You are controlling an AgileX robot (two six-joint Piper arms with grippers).
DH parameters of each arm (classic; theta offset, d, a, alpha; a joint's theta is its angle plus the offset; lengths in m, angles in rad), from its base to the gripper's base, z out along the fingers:
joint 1: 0 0.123 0 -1.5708
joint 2: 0.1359 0 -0.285 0
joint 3: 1.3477 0 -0.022 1.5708
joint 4: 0 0.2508 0 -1.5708
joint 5: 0 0 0.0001 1.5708
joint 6: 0 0.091 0 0
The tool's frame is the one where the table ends.
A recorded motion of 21 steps. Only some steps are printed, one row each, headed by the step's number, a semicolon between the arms.
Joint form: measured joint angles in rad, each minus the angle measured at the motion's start. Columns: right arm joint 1, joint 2, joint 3, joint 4, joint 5, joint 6; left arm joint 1, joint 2, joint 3, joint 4, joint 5, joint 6.
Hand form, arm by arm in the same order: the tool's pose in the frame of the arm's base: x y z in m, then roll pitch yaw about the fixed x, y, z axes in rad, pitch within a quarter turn. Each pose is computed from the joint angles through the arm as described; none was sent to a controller.
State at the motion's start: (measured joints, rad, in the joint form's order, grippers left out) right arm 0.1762 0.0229 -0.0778 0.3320 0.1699 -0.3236; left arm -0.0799 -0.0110 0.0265 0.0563 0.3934 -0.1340
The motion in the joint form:
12: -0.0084 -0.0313 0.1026 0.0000 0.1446 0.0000; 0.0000 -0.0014 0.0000 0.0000 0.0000 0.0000
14: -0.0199 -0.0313 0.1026 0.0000 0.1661 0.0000; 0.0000 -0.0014 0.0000 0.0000 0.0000 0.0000
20: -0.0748 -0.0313 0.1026 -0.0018 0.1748 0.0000; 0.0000 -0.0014 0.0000 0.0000 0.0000 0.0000
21: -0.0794 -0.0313 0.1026 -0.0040 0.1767 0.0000; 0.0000 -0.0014 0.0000 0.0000 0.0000 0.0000
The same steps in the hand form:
12: 0.0518 0.0181 0.1784 3.0699 1.3438 -2.9437; 0.0520 -0.0022 0.1697 -2.9194 1.2428 -2.9645
14: 0.0514 0.0180 0.1766 3.0691 1.3235 -2.9490; 0.0520 -0.0022 0.1697 -2.9194 1.2428 -2.9645
20: 0.0521 0.0154 0.1759 3.0758 1.3152 -2.9947; 0.0520 -0.0022 0.1697 -2.9194 1.2428 -2.9645
21: 0.0521 0.0151 0.1757 3.0842 1.3133 -2.9907; 0.0520 -0.0022 0.1697 -2.9194 1.2428 -2.9645

